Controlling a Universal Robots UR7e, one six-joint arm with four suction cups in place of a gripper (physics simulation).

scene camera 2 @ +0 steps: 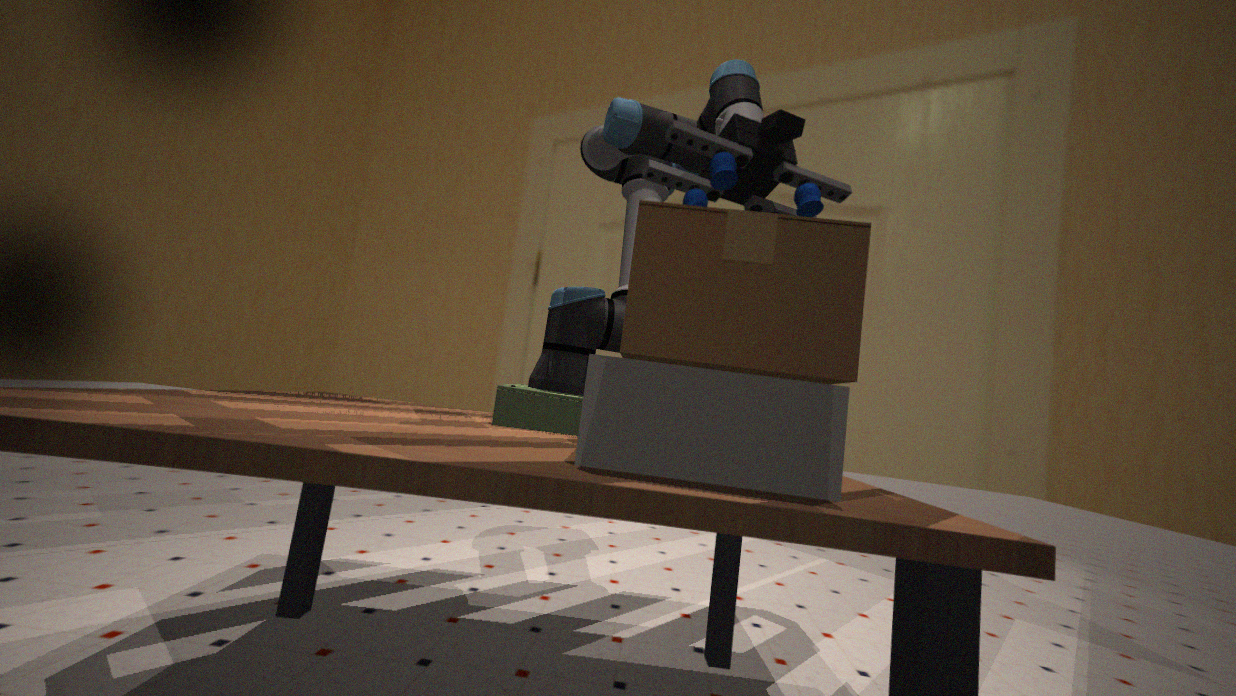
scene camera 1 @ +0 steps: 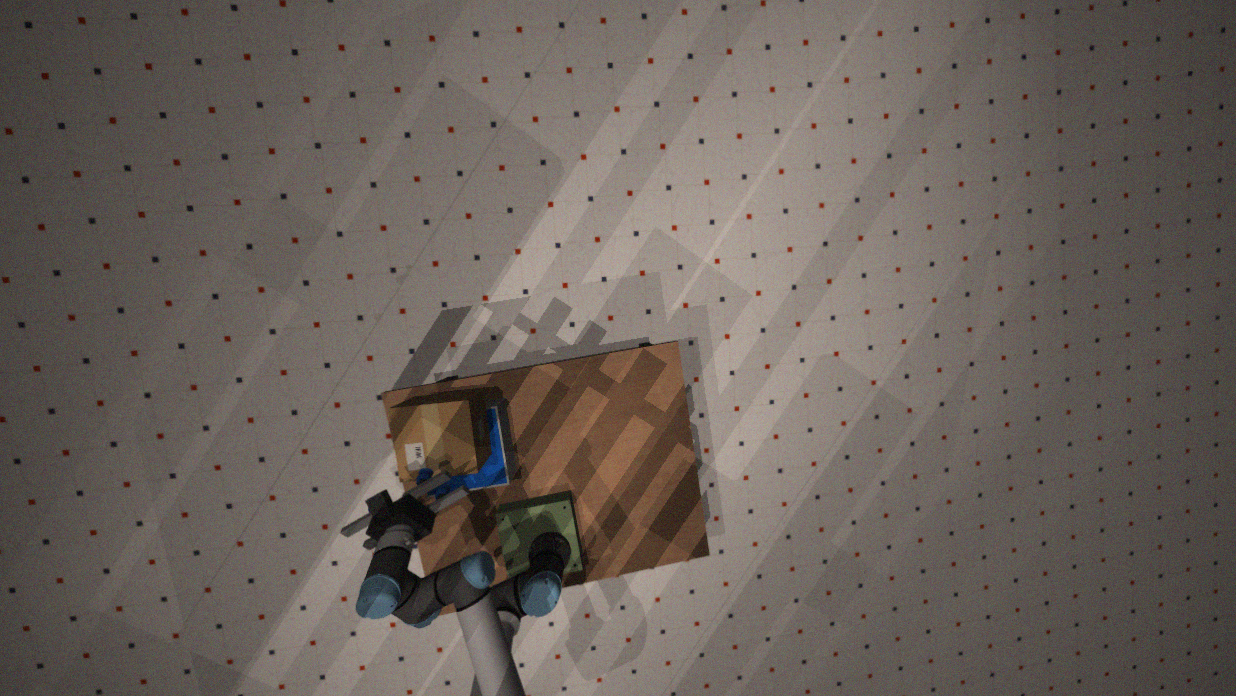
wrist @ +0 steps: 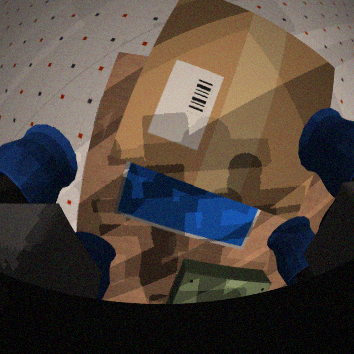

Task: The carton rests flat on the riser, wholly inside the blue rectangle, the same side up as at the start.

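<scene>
The brown carton (scene camera 1: 442, 423) (scene camera 2: 743, 293) (wrist: 270, 100) sits upright and looks flat on the grey riser (scene camera 2: 713, 427), its white barcode label (scene camera 1: 414, 455) (wrist: 167, 102) facing up. In scene camera 2 its lower right corner sticks out slightly past the riser. The blue rectangle (scene camera 1: 499, 462) (wrist: 215, 220) shows along two sides of the carton; its other edges are hidden, so I cannot tell whether the carton is wholly inside. My gripper (scene camera 1: 402, 516) (scene camera 2: 750, 184) is open, holding nothing. Its blue suction cups (scene camera 2: 808, 198) (wrist: 327, 145) are above the carton's top, apart from it and offset toward the arm side.
The wooden table (scene camera 1: 605, 415) (scene camera 2: 389, 466) carries the riser near one corner. The arm's green base block (scene camera 1: 518, 527) (scene camera 2: 536, 408) (wrist: 225, 287) stands beside the riser. The table's edge runs close past the riser and carton.
</scene>
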